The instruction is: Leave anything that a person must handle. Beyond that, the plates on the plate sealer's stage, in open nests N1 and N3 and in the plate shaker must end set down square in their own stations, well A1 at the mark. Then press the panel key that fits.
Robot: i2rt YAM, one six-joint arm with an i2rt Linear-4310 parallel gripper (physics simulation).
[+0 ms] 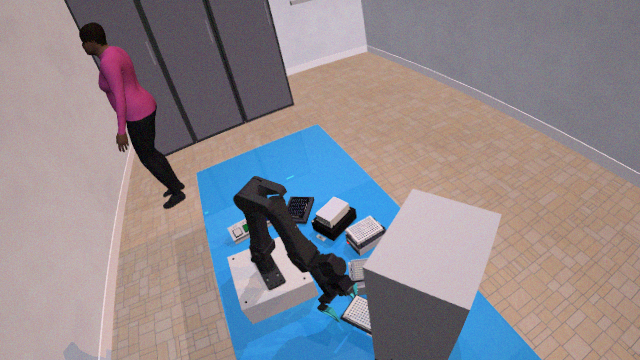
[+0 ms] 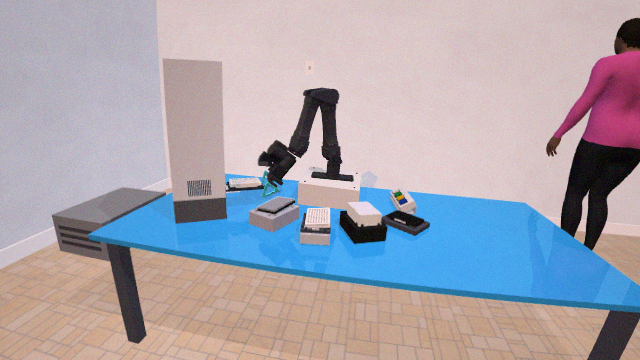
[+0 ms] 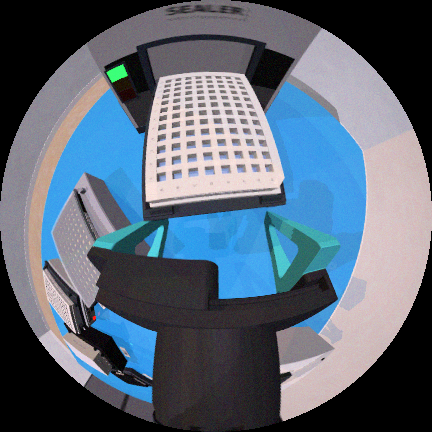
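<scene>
A white well plate (image 1: 358,312) (image 2: 244,183) (image 3: 212,132) lies on the dark stage of the plate sealer (image 1: 435,245) (image 2: 194,120). My gripper (image 1: 347,306) (image 2: 267,184) (image 3: 215,216) is open and empty, its fingertips just short of the plate's near edge. A grey plate (image 1: 356,270) (image 2: 276,205) (image 3: 77,242) sits on a grey unit. A white plate (image 1: 365,229) (image 2: 318,217) (image 3: 60,302) sits on a light unit with a red light. A white block-like item (image 1: 332,212) (image 2: 364,212) sits on a black base. A black plate (image 1: 300,208) (image 2: 406,219) sits in a low dark tray. Station labels are not legible.
The key panel (image 1: 238,232) (image 2: 401,200) stands beyond the arm's white base (image 1: 280,300) (image 2: 329,194). The sealer's display (image 3: 117,73) glows green. A person in pink (image 1: 125,85) (image 2: 617,100) stands near the blue table's far end. A grey cabinet (image 2: 100,215) stands behind the table.
</scene>
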